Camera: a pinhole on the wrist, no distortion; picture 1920 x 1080 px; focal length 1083.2 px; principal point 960.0 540.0 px. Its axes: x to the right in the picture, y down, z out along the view. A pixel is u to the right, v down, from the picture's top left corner.
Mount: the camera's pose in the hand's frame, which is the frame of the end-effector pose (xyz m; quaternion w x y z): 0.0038 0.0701 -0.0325 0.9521 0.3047 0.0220 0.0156
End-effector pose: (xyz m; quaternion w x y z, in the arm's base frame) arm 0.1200 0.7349 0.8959 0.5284 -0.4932 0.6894 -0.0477
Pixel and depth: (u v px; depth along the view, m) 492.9 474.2 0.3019
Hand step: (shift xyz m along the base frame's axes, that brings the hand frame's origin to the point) 0.2342 0.1109 0.0585
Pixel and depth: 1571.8 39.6 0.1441
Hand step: 0.0782 -0.0812 -0.0451
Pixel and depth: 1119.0 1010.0 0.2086
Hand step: 0.1331 0.0664 -0.1264
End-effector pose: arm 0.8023 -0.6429 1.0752 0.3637 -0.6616 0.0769 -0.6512
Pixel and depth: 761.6 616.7 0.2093
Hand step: 0.1169 0.0995 0.0210
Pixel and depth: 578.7 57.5 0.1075
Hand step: 0.0099 0.0505 0.0000
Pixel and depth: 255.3 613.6 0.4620
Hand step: 0.2336 0.4325 -0.0706
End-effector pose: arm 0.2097 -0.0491 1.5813 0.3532 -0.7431 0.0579 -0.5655
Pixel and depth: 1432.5 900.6 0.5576
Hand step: 0.5268 0.1752 0.2139
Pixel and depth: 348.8 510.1 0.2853
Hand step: 0.0921 0.2417 -0.0718
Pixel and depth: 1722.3 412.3 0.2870
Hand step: 0.1960 0.0587 0.2250
